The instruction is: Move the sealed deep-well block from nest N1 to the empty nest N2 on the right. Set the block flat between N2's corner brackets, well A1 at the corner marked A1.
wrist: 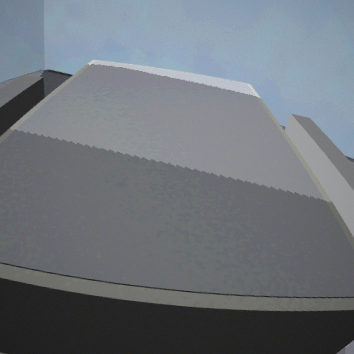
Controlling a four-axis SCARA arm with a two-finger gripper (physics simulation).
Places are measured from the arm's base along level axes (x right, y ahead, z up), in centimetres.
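Pixels of known places: gripper, fingertip midpoint: (165, 115).
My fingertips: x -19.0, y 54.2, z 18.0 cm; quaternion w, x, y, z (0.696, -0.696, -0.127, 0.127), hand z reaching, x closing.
Note:
Behind a point stands the place of what it marks.
The sealed deep-well block (172, 215) @(z 18.9, x -16.4, y 48.0 cm) fills most of the wrist view, seen close from above, with a grey sealed top, a pale rim and a dark near side. A jagged shadow edge crosses its top. My gripper (165, 115) @(z 18.0, x -19.0, y 54.2 cm) is shut on the block, one finger along its left side and one along its right. The underside of the block is hidden. Nests N1 and N2 and their corner brackets do not show, and the A1 corner cannot be made out.
A pale blue background (200, 35) spans the top of the view, with a vertical edge at the upper left. A small dark grey strip (56, 76) @(z 1.3, x -64.5, y 97.4 cm) shows behind the block at the left. What lies below the block is hidden.

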